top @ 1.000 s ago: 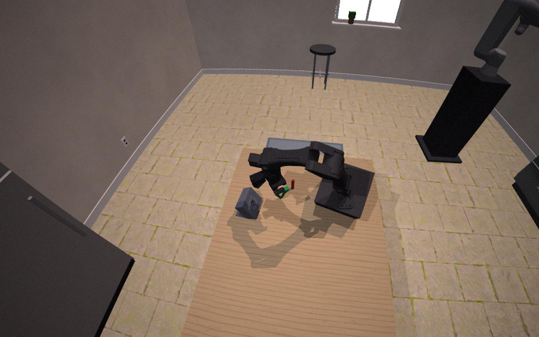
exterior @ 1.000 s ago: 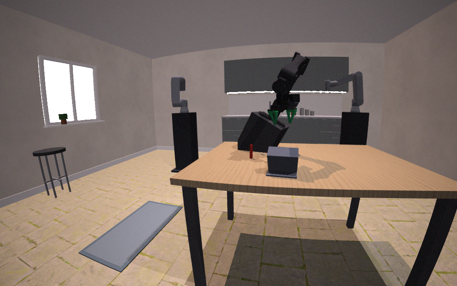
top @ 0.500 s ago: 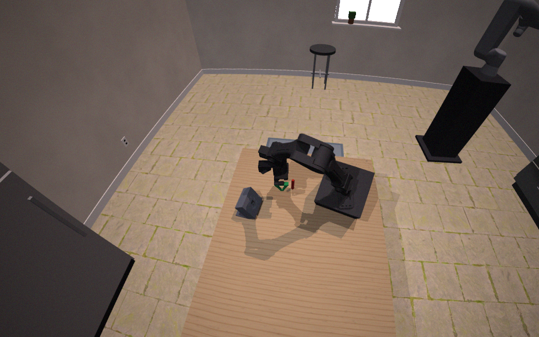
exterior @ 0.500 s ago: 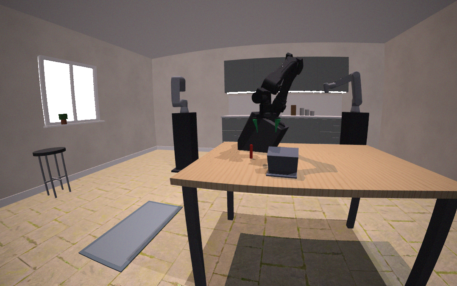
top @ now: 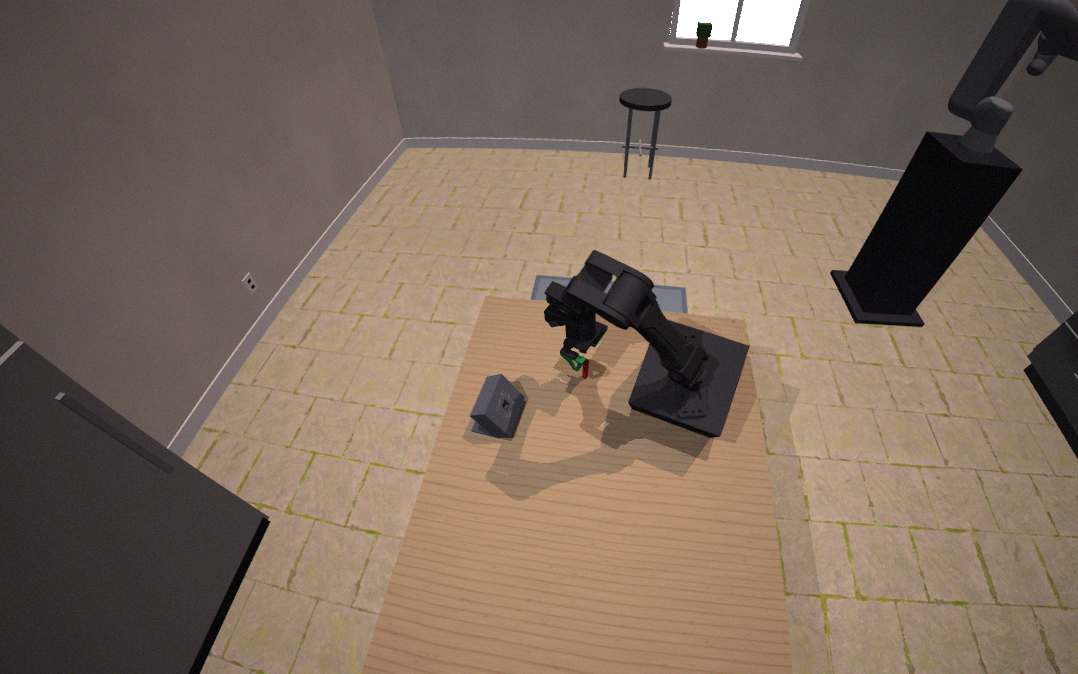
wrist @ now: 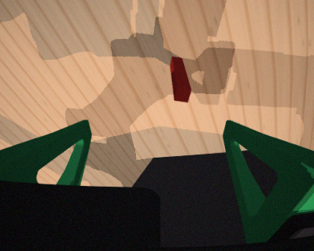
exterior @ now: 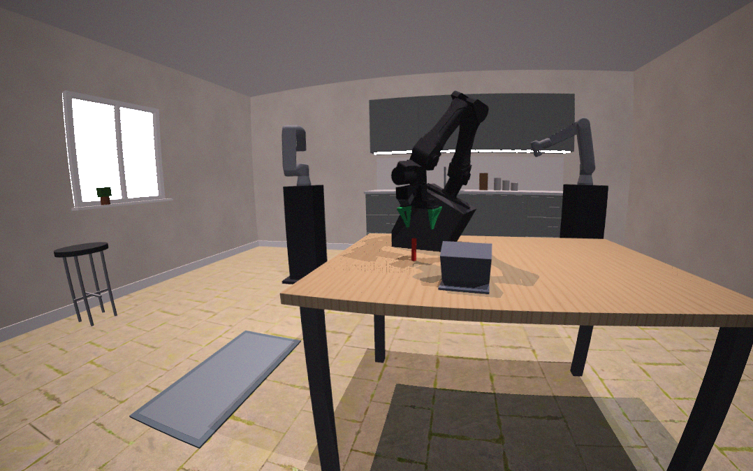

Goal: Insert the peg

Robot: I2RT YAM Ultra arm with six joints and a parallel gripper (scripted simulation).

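Right now the red peg is 80 mm below my hand, 20 mm to the right of it and 10 mm behind it.
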